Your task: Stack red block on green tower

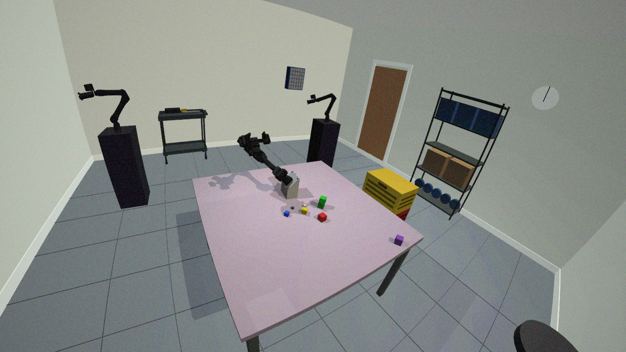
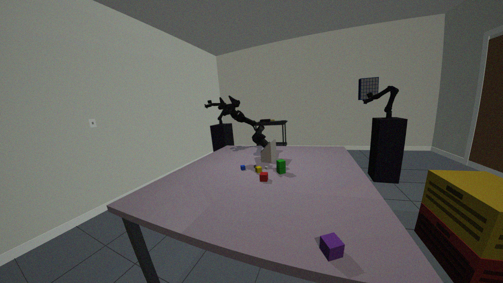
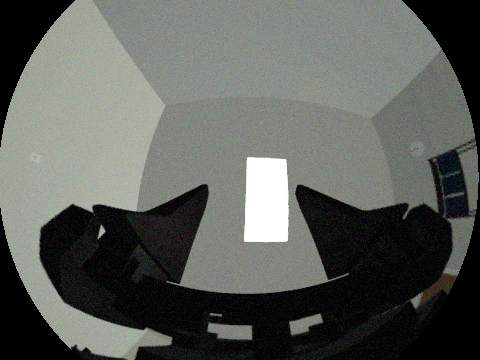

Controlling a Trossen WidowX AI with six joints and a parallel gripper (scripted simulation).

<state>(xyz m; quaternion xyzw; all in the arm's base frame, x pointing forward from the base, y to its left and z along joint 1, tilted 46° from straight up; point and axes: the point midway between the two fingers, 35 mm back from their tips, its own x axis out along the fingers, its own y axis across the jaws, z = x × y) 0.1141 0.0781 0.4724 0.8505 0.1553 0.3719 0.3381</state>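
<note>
Right now my gripper tip is 25 cm short of the red block, 38 cm to the right of it and 51 cm above it. Round my gripper tip: yellow block 14 cm ahead, 30 cm to the left, 52 cm below; blue block 13 cm ahead, 17 cm to the left, 52 cm below; dark object 8 cm ahead, 25 cm to the left, 53 cm below.
</note>
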